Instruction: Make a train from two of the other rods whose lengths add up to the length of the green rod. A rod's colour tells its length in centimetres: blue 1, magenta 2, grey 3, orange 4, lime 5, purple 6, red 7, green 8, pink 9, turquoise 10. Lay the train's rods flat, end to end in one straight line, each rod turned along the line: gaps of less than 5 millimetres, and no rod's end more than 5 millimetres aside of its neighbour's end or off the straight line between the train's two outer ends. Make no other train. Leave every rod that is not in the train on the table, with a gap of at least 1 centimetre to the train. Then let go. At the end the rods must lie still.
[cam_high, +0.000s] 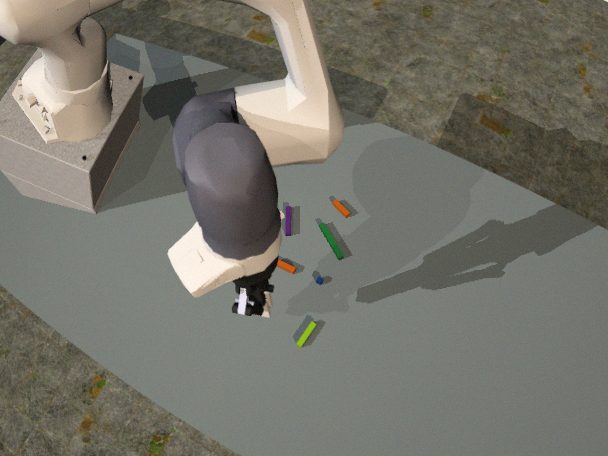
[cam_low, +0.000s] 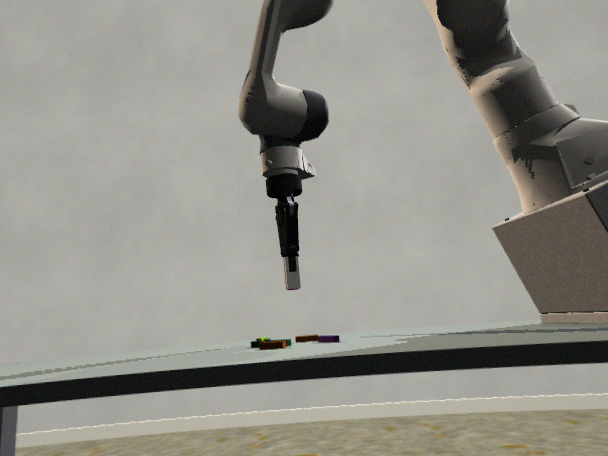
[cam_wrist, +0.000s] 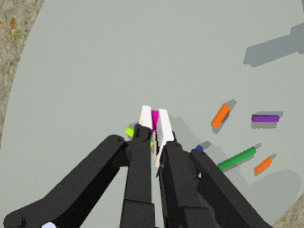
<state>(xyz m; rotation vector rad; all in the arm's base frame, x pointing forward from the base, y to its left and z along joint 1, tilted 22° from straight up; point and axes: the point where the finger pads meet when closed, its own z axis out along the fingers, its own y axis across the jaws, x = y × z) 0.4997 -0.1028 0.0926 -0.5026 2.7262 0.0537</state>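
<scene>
The lime rod is 130 mm below my hand, 60 mm ahead of it and 20 mm to the left of it. Also, from my hand: magenta rod 30 mm below; blue rod 130 mm below, 120 mm to the left, 30 mm ahead; green rod 200 mm to the left, 130 mm below.
</scene>
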